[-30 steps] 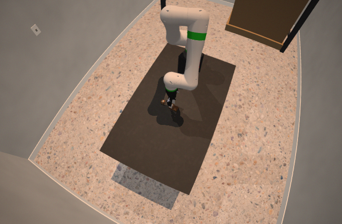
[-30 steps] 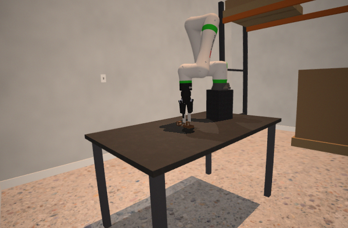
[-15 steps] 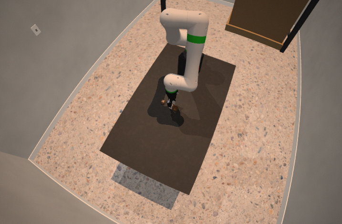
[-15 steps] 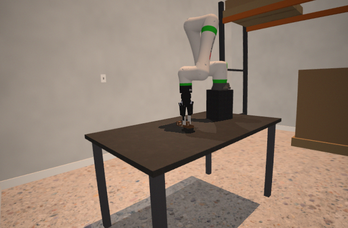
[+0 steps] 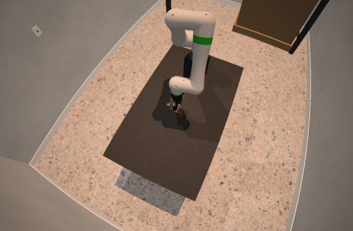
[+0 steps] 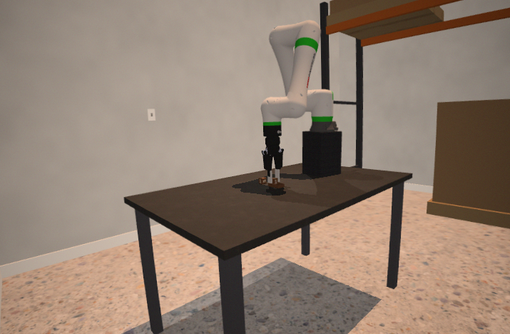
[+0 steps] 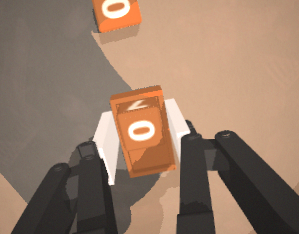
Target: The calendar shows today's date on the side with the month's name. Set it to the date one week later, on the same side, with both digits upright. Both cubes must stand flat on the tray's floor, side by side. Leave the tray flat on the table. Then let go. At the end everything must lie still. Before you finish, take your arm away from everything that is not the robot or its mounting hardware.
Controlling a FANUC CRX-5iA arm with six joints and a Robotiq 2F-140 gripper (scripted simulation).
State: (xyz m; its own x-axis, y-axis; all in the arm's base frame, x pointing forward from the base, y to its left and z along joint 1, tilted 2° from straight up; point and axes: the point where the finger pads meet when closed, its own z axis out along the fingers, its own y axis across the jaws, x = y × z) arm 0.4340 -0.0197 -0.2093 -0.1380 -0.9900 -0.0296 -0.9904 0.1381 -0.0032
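My hand is 40 mm above the brown tray and 20 mm to the right of it.
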